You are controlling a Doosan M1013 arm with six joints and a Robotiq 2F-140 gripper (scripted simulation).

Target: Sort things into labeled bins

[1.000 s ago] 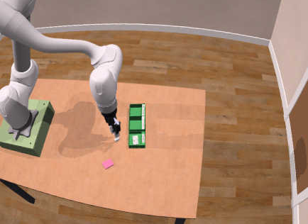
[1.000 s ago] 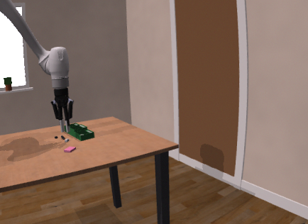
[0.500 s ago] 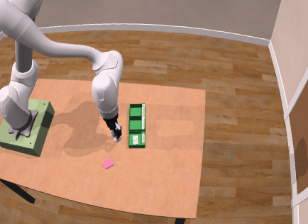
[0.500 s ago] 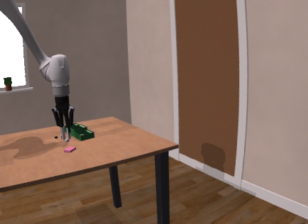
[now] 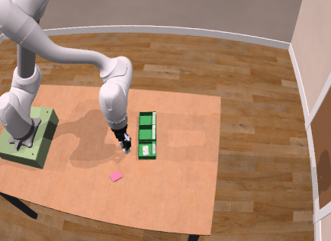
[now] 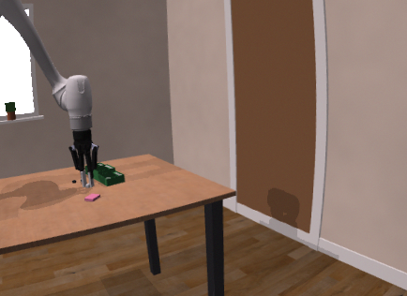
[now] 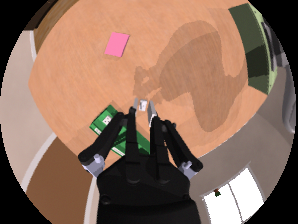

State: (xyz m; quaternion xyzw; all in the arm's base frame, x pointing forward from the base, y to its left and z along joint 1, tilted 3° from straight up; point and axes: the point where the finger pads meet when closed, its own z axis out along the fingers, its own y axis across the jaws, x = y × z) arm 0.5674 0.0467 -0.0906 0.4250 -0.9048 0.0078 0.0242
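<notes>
My hand is 30 mm above the small white piece. From my hand the other things lie so: white thing 100 mm ahead, 10 mm to the left, 20 mm below; black bar 10 mm behind, 60 mm to the left, 30 mm below; small dark piece 50 mm behind, 100 mm to the left, 30 mm below.
</notes>
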